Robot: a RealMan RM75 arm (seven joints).
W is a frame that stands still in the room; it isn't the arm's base.
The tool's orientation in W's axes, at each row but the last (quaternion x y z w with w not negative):
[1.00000, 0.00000, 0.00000, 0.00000]
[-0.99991, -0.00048, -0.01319, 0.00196]
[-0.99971, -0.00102, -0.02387, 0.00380]
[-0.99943, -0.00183, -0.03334, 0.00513]
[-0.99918, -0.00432, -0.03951, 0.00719]
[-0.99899, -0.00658, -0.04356, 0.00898]
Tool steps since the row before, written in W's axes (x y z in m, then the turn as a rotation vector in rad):
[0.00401, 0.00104, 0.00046, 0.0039, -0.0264, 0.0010]
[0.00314, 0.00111, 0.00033, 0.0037, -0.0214, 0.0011]
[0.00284, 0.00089, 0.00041, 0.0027, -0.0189, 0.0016]
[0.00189, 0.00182, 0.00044, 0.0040, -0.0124, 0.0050]
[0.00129, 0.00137, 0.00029, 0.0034, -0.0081, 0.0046]
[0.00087, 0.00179, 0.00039, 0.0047, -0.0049, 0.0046]
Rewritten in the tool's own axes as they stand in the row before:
[0.00401, -0.00104, -0.00046, 0.0039, 0.0264, -0.0010]
[0.00315, -0.00111, -0.00024, 0.0037, 0.0214, -0.0011]
[0.00286, -0.00089, -0.00027, 0.0027, 0.0189, -0.0016]
[0.00192, -0.00182, -0.00029, 0.0043, 0.0124, -0.0049]
[0.00132, -0.00136, -0.00017, 0.0037, 0.0081, -0.0044]
[0.00092, -0.00178, -0.00028, 0.0050, 0.0049, -0.0043]

